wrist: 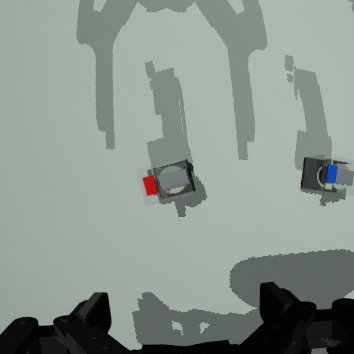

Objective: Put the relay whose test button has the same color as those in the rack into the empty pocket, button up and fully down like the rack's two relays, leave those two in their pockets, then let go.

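Frame: origin at the arm's base, x ahead, y left, z up, level; millimetres.
Seen in the pictures: gripper, fingertip midpoint: (184,305).
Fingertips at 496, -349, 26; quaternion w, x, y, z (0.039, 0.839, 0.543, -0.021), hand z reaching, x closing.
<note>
Pixels of each thing's top centre, then the offset from my fingertips to it, as dx, dy, dz. Level surfaces: height alone.
- relay with a red test button, middle of its top: (163,181) -67, +22, -5
- relay with a blue test button, middle of its top: (343,175) -21, +115, -5
- pale table top, its level: dz -49
A relay with a red test button (173,180) stands on the pale surface near the middle of the wrist view, its button at the left end of its clear case. A relay with a blue test button (318,174) stands at the right edge, partly cut off by the frame. My gripper (184,305) is open and empty, its two dark fingers wide apart at the bottom of the view. Both relays lie beyond the fingertips, the red-button one roughly ahead of the gap between them, the blue-button one farther right. The rack and its empty pocket do not show.
The pale table top (60,225) carries long grey shadows of the gripper and the relays. A broad dark shadow lies at the lower right, and another between the fingers. The two relays stand apart, with a wide gap between them.
</note>
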